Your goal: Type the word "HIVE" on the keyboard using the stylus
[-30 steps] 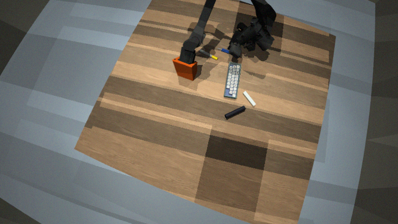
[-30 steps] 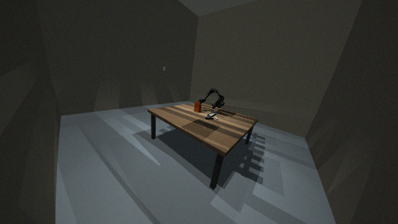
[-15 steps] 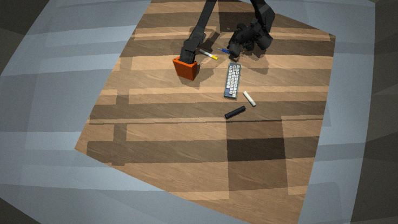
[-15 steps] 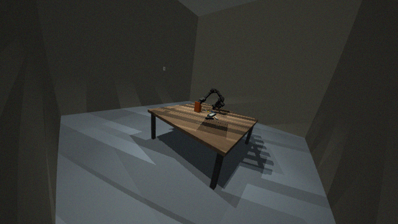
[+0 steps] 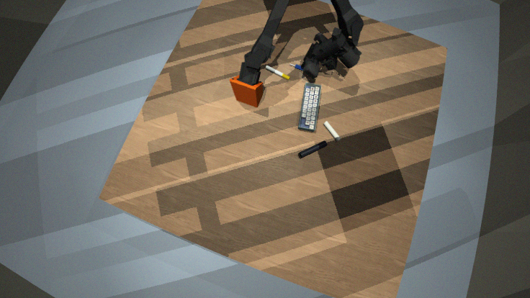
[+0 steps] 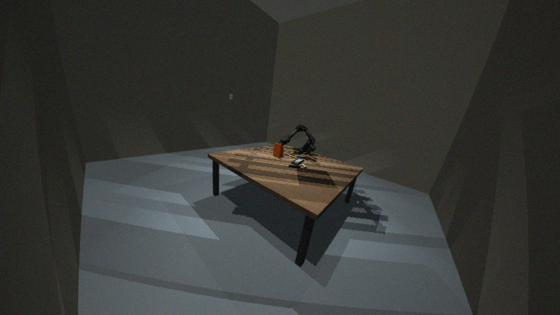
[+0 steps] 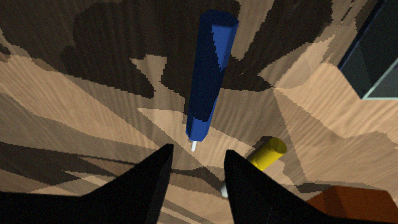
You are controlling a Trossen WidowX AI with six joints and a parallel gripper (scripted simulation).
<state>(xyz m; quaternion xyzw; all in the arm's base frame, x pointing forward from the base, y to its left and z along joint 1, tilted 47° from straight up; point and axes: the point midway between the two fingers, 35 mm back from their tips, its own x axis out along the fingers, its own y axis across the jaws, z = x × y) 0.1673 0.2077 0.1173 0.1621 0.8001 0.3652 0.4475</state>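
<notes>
Right now the blue hexagonal stylus is 20 mm behind my gripper tip and 30 mm below it. Round my gripper tip: dark cylinder: 180 mm ahead, 330 mm to the right, 30 mm below; then white cylinder: 230 mm ahead, 230 mm to the right, 30 mm below; then yellow marker: 80 mm behind, 70 mm to the right, 30 mm below.
</notes>
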